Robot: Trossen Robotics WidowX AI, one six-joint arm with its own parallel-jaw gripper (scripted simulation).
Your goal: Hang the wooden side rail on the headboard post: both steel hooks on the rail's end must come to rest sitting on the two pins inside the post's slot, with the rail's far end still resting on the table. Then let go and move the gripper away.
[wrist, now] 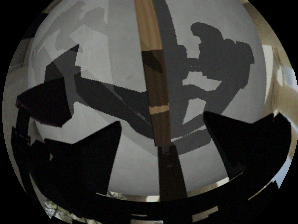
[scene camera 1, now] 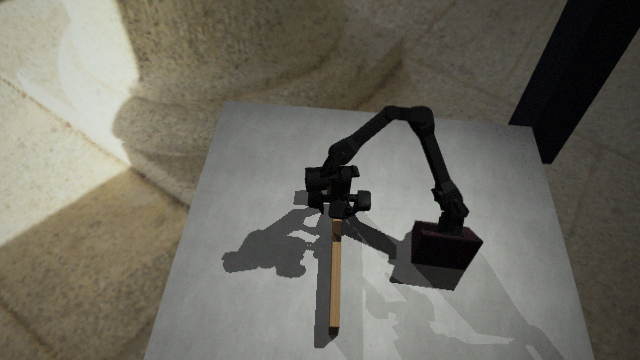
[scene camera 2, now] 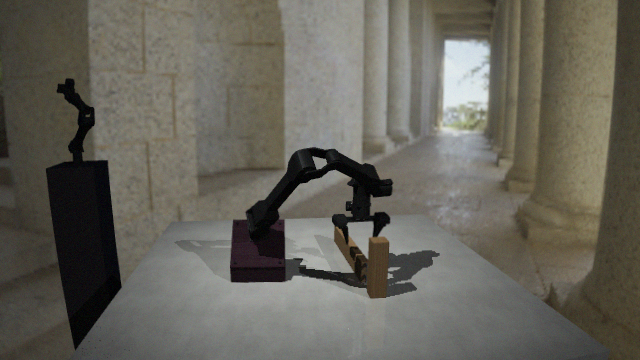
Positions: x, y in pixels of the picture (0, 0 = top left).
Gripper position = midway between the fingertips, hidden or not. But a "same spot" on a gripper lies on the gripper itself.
my gripper: wrist; scene camera 1 337, 214; scene camera 2
same spot on my gripper: [scene camera 2: 378, 227] = [wrist: 227, 175]
